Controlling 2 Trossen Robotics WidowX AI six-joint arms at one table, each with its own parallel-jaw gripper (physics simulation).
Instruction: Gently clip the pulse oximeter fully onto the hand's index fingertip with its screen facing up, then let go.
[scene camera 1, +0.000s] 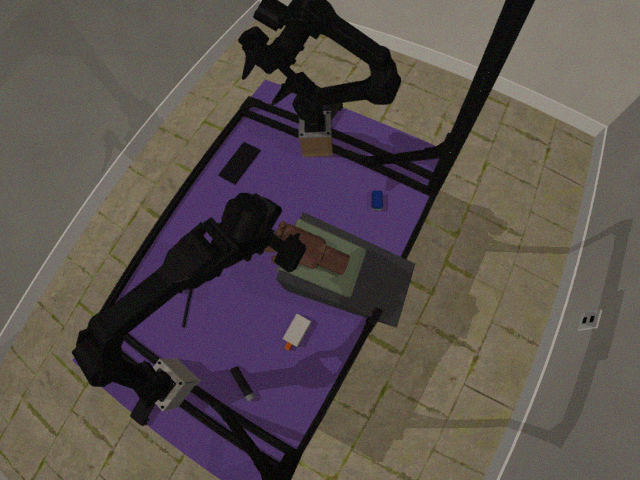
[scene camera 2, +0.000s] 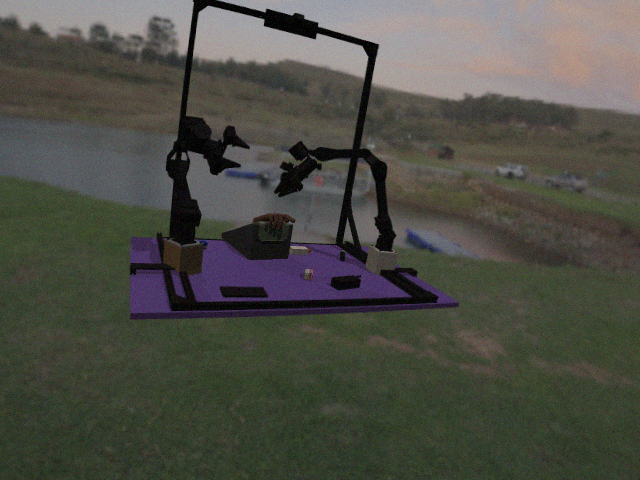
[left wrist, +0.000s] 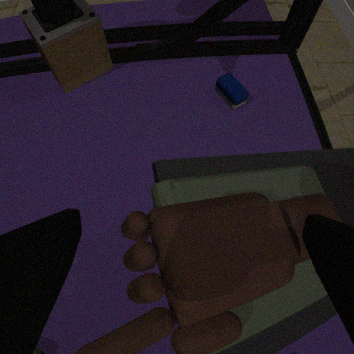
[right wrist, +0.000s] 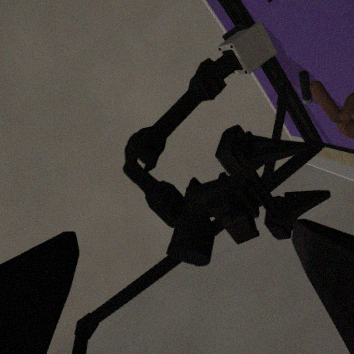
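Pixels of known places: left gripper, fingertip midpoint: (scene camera 1: 283, 224) (scene camera 2: 276, 194) (left wrist: 194, 223) (right wrist: 319, 170); right gripper, fingertip midpoint: (scene camera 1: 258, 92) (scene camera 2: 245, 156) (right wrist: 186, 236); left arm's base at its link origin: (scene camera 1: 160, 384) (scene camera 2: 383, 249) (right wrist: 232, 59); right arm's base at its link origin: (scene camera 1: 314, 123) (scene camera 2: 184, 241) (left wrist: 57, 13).
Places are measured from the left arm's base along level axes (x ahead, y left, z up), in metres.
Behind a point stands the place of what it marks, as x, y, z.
A brown hand (scene camera 1: 310, 246) {0.522, -0.115, 0.077} (scene camera 2: 273, 220) {0.508, -0.047, 0.072} (left wrist: 220, 250) {0.507, -0.088, 0.089} lies on a green pad (scene camera 1: 355, 268) {0.557, -0.225, -0.004} on a dark wedge stand (scene camera 1: 385, 284) {0.579, -0.312, -0.054} (scene camera 2: 268, 249) {0.510, -0.057, -0.058}. In the left wrist view its index finger (left wrist: 127, 332) points to the lower left. A small white and reddish object (scene camera 2: 308, 274) {0.390, 0.165, -0.080}, apparently the pulse oximeter, sits on the purple table in scene camera 2; its screen is too small to tell. It does not show clearly elsewhere. My left gripper (scene camera 2: 280, 192) {0.507, -0.063, 0.179} (left wrist: 194, 223) {0.507, -0.063, 0.179} is open and empty, above the hand. My right gripper (scene camera 1: 259, 89) {0.680, 0.114, 0.330} (scene camera 2: 244, 156) {0.680, 0.114, 0.330} is open and empty, high beyond the table's edge.
A blue block (scene camera 1: 377, 199) {0.787, -0.150, -0.072} (left wrist: 231, 90) {0.778, -0.145, -0.073}, white box with orange end (scene camera 1: 297, 329) {0.341, -0.187, -0.077} (scene camera 2: 298, 250) {0.346, -0.162, -0.084}, dark cylinder (scene camera 1: 241, 382) {0.130, -0.152, -0.080} (scene camera 2: 342, 255) {0.141, -0.122, -0.081}, black flat slab (scene camera 1: 239, 162) {0.655, 0.310, -0.097} (scene camera 2: 243, 291) {0.659, 0.317, -0.097} and black box (scene camera 2: 345, 282) {0.265, 0.244, -0.075} lie on the table. A black frame borders it.
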